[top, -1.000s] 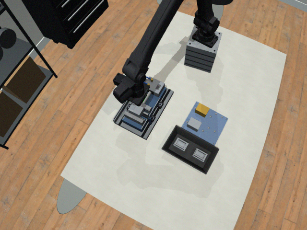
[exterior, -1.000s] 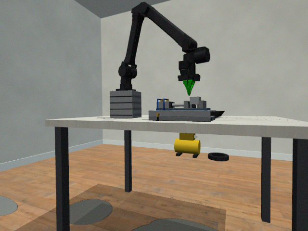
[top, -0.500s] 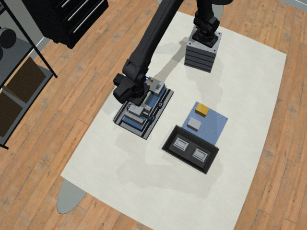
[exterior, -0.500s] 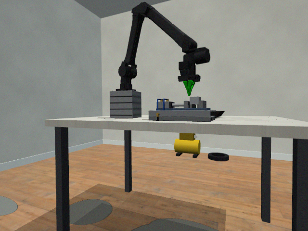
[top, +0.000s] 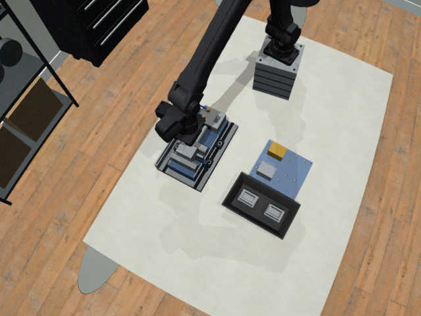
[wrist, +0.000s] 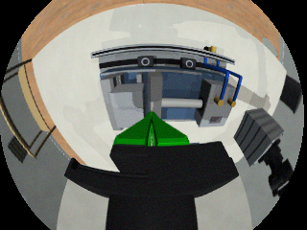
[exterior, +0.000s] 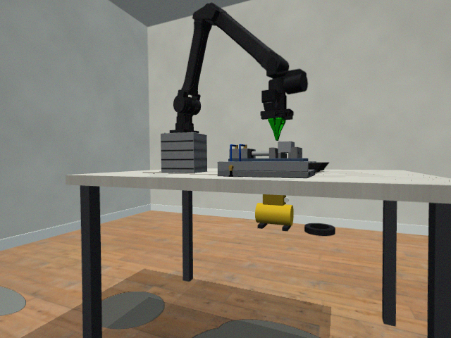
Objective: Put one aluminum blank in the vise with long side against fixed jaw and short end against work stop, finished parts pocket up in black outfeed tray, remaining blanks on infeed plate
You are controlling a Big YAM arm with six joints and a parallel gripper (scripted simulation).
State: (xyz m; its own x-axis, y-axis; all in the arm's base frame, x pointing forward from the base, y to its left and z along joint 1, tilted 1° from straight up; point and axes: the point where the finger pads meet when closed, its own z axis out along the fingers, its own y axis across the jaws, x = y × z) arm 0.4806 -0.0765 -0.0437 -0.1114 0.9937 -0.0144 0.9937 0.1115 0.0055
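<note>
My gripper is now 13 cm past the hose-end block, 1 cm to the left of it and 5 cm above it. The rest, counted from my hand: yellow brass blank 18 cm behind, 25 cm to the left, 10 cm below.
</note>
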